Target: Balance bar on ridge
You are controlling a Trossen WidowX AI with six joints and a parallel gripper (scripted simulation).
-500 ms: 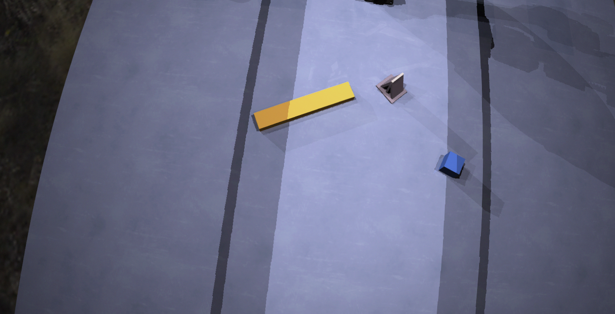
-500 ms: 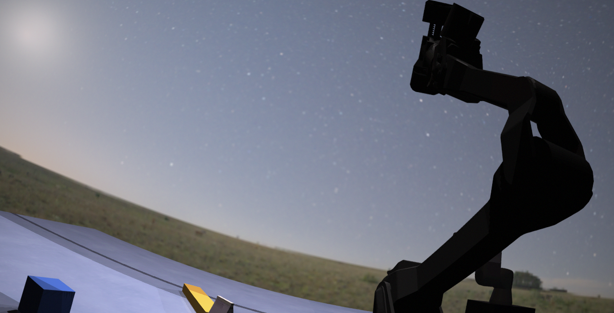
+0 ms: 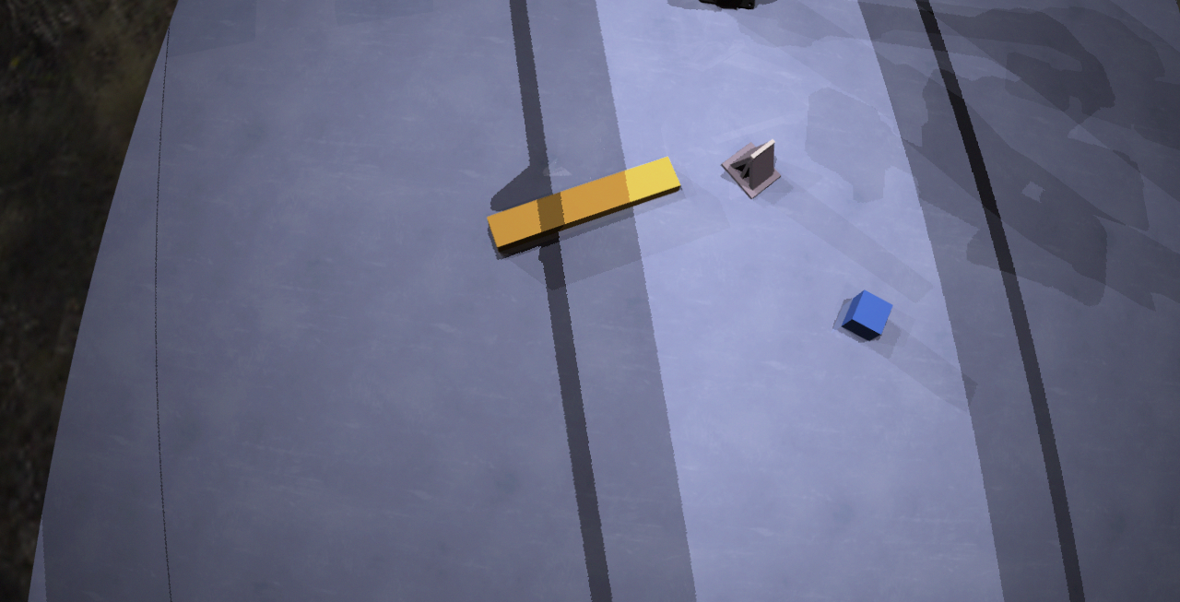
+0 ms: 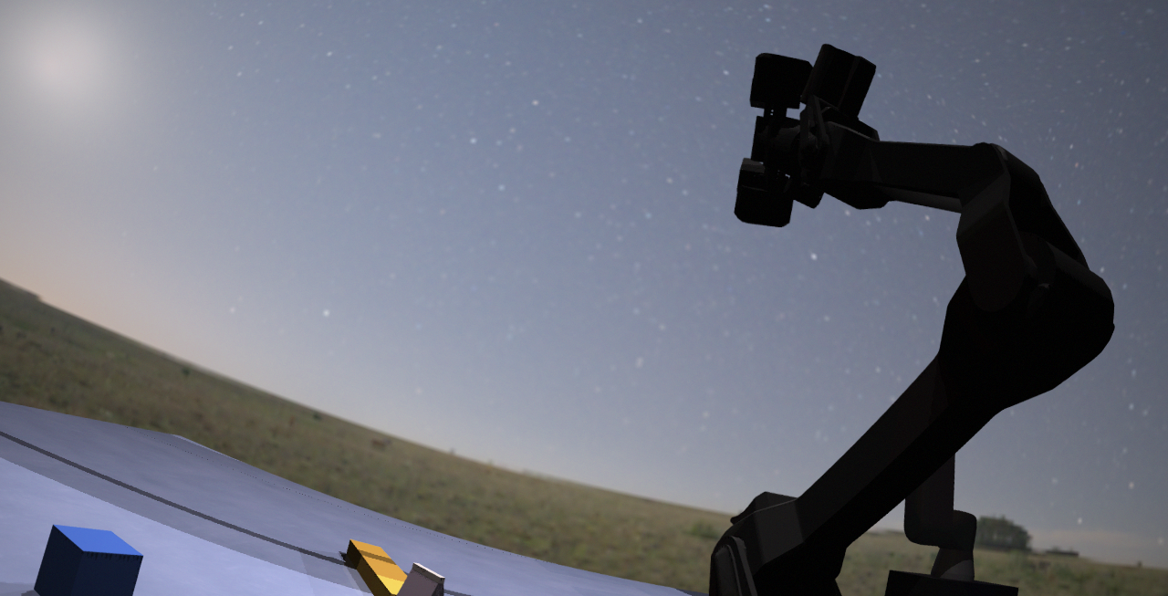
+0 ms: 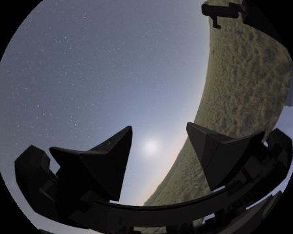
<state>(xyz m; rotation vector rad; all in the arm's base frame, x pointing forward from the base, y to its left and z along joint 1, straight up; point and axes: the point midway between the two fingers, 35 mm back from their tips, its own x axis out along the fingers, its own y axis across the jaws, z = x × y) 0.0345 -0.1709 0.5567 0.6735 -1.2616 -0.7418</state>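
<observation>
My gripper tip is now 260 mm short of the orange bar, 70 mm to the right of it and 570 mm above it. Also, from my gripper tip: blue cube (340 mm ahead, 360 mm to the left, 560 mm below).
</observation>
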